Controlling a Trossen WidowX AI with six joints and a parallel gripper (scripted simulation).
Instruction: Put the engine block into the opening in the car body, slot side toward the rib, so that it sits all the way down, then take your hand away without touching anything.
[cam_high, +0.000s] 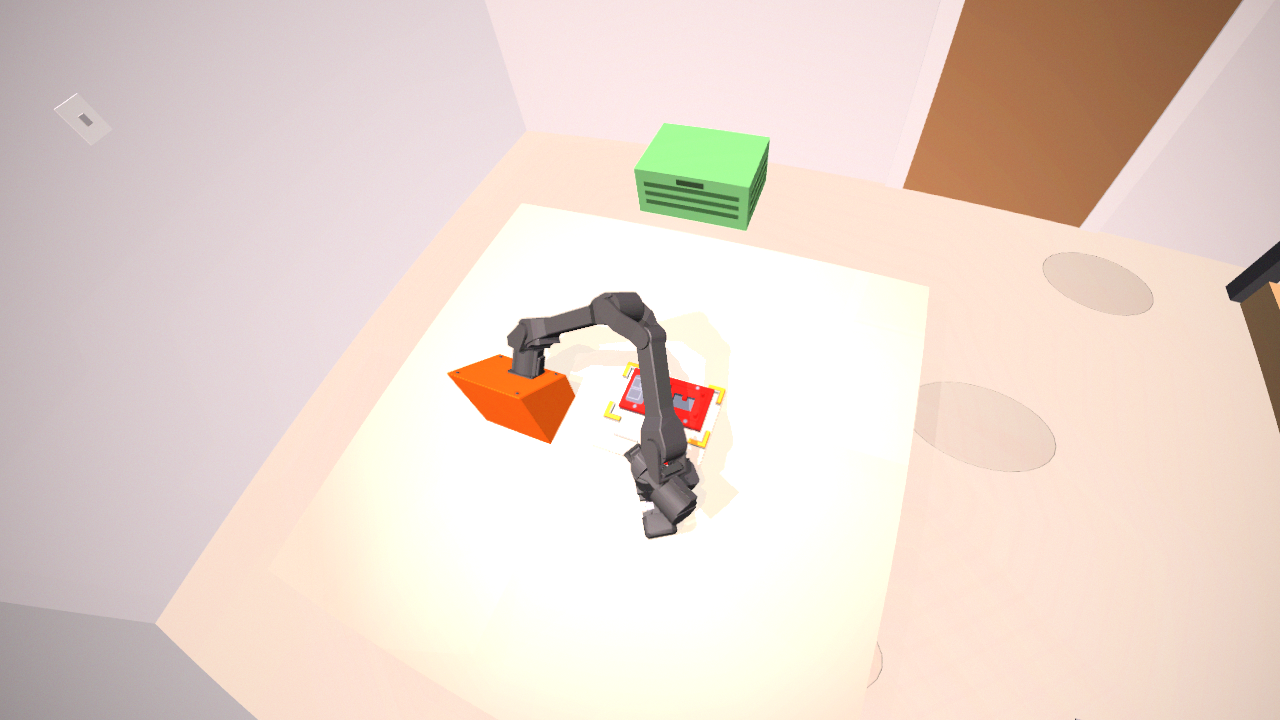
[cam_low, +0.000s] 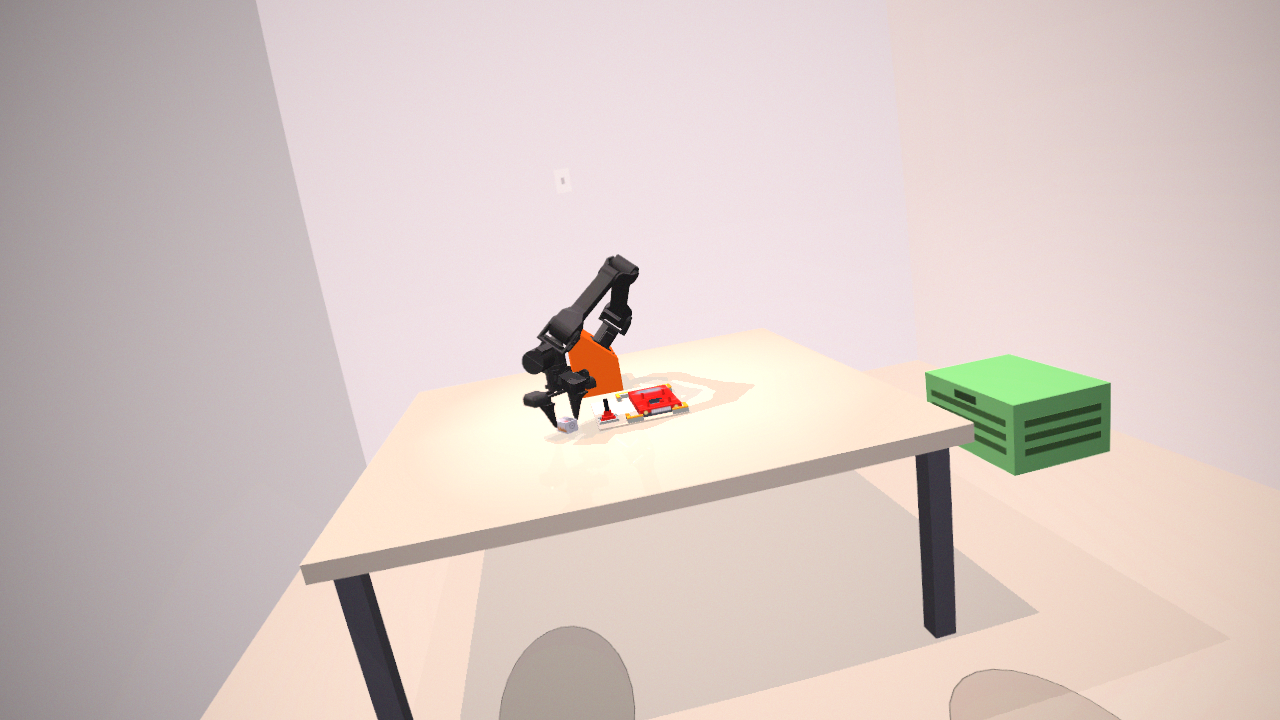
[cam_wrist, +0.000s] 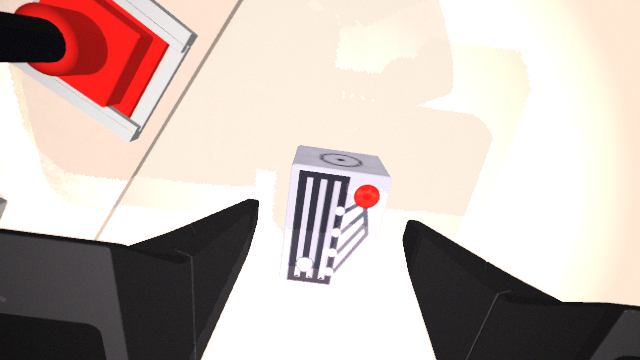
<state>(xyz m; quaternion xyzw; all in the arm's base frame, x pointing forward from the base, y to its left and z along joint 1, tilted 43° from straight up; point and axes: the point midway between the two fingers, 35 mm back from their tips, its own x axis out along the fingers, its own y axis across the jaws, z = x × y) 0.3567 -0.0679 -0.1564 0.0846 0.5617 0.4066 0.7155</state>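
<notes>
Now: gripper tip 1 cm above the engine block.
</notes>
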